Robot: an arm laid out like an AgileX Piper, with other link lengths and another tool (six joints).
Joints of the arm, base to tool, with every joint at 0 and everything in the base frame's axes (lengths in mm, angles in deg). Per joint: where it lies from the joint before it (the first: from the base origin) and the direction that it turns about. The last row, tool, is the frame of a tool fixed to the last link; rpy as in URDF.
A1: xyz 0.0 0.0 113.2 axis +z
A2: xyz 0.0 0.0 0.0 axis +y
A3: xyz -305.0 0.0 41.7 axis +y
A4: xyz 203.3 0.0 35.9 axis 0.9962 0 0.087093
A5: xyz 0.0 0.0 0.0 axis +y
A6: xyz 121.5 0.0 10.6 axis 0.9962 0 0.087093
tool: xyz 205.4 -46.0 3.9 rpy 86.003 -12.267 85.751
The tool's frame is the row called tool.
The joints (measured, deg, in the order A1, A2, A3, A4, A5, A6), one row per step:
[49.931 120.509 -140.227 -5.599 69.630 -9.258]
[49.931 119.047 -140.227 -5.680 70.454 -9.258]
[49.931 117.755 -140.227 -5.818 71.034 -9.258]
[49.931 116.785 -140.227 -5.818 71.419 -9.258]
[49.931 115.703 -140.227 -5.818 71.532 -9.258]
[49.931 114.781 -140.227 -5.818 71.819 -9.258]
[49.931 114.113 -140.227 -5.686 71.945 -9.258]
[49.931 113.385 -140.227 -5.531 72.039 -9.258]
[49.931 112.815 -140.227 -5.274 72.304 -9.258]
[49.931 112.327 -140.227 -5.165 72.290 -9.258]
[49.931 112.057 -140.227 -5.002 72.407 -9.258]
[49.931 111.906 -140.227 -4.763 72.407 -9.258]
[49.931 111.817 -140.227 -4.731 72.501 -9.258]
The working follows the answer.
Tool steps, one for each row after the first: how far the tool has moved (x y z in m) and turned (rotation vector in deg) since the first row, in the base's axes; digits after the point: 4 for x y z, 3 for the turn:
[-0.0037 -0.0053 0.0119 0.467 -0.443 -0.108]
[-0.0066 -0.0100 0.0229 0.951 -0.977 -0.222]
[-0.0090 -0.0131 0.0312 1.413 -1.340 -0.257]
[-0.0111 -0.0156 0.0416 2.160 -1.959 -0.268]
[-0.0135 -0.0184 0.0497 2.657 -2.356 -0.294]
[-0.0155 -0.0198 0.0556 3.151 -2.611 -0.242]
[-0.0177 -0.0211 0.0623 3.727 -2.912 -0.174]
[-0.0204 -0.0223 0.0665 4.113 -2.928 -0.067]
[-0.0218 -0.0230 0.0712 4.557 -3.179 -0.010]
[-0.0232 -0.0233 0.0732 4.768 -3.166 0.064]
[-0.0244 -0.0227 0.0744 5.016 -3.105 0.186]
[-0.0249 -0.0231 0.0748 5.033 -3.078 0.196]

Tool pose at each row, in the base's axes (x y z in m, rotation vector in deg; rounded; the steps above come from the unrounded poses):
[0.4420 0.4050 0.2274 56.308 135.556 52.844]
[0.4383 0.3997 0.2393 56.301 135.002 53.520]
[0.4354 0.3950 0.2503 56.242 134.362 54.239]
[0.4329 0.3919 0.2586 56.205 133.921 54.907]
[0.4308 0.3894 0.2690 56.072 133.208 56.010]
[0.4285 0.3865 0.2770 56.011 132.729 56.729]
[0.4265 0.3852 0.2830 55.960 132.421 57.437]
[0.4243 0.3839 0.2896 55.889 132.060 58.262]
[0.4216 0.3827 0.2938 55.903 132.013 58.792]
[0.4202 0.3820 0.2986 55.828 131.718 59.434]
[0.4188 0.3817 0.3005 55.833 131.719 59.724]
[0.4176 0.3822 0.3017 55.831 131.783 60.067]
[0.4171 0.3819 0.3022 55.846 131.807 60.085]

